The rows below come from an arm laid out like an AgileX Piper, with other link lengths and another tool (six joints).
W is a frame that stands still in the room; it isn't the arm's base.
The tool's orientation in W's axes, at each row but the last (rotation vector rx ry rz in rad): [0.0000, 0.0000, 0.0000]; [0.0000, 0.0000, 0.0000]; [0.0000, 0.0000, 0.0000]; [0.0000, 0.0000, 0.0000]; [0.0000, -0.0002, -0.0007]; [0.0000, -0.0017, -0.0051]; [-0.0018, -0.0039, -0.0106]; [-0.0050, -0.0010, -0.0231]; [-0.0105, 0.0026, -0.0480]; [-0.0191, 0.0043, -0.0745]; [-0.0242, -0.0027, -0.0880]
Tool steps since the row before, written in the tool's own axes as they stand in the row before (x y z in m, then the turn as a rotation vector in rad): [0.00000, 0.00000, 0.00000, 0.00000, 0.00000, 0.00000]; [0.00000, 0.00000, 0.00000, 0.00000, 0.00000, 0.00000]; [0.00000, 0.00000, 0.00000, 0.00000, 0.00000, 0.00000]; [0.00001, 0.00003, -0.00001, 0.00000, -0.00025, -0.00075]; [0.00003, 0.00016, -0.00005, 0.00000, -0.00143, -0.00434]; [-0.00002, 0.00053, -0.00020, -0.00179, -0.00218, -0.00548]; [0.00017, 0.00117, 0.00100, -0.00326, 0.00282, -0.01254]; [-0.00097, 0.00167, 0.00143, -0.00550, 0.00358, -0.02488]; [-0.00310, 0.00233, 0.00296, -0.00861, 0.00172, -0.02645]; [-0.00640, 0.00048, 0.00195, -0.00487, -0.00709, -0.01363]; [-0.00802, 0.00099, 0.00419, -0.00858, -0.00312, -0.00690]
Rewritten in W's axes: [0.00000, 0.00000, 0.00000, 0.00000, 0.00000, 0.00000]; [0.00000, 0.00000, 0.00000, 0.00000, 0.00000, 0.00000]; [0.00000, 0.00000, 0.00000, 0.00000, 0.00000, 0.00000]; [0.00001, 0.00003, -0.00001, 0.00000, -0.00025, -0.00075]; [0.00003, 0.00016, -0.00005, 0.00000, -0.00143, -0.00434]; [-0.00002, 0.00053, -0.00020, -0.00179, -0.00217, -0.00548]; [0.00018, 0.00117, 0.00100, -0.00318, 0.00283, -0.01256]; [-0.00093, 0.00170, 0.00142, -0.00539, 0.00358, -0.02490]; [-0.00298, 0.00251, 0.00294, -0.00859, 0.00186, -0.02645]; [-0.00634, 0.00099, 0.00196, -0.00545, -0.00696, -0.01347]; [-0.00791, 0.00179, 0.00413, -0.00881, -0.00252, -0.00686]
